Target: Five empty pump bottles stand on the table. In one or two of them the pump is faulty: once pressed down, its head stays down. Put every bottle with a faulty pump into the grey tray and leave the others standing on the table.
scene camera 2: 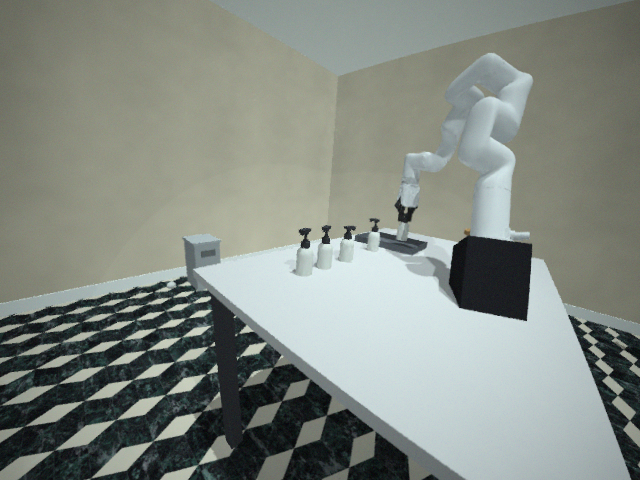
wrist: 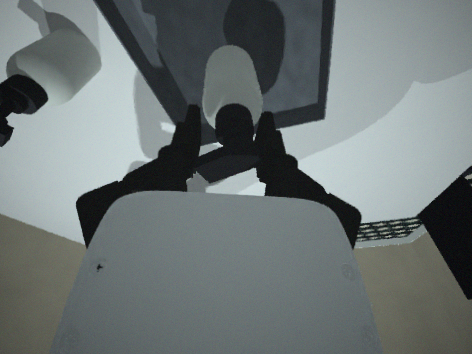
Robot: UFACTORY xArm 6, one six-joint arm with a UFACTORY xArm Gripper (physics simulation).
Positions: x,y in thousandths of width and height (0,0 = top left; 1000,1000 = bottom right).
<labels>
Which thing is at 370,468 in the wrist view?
My gripper.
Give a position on a grey tray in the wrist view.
618,154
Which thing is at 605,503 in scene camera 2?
A grey tray.
</labels>
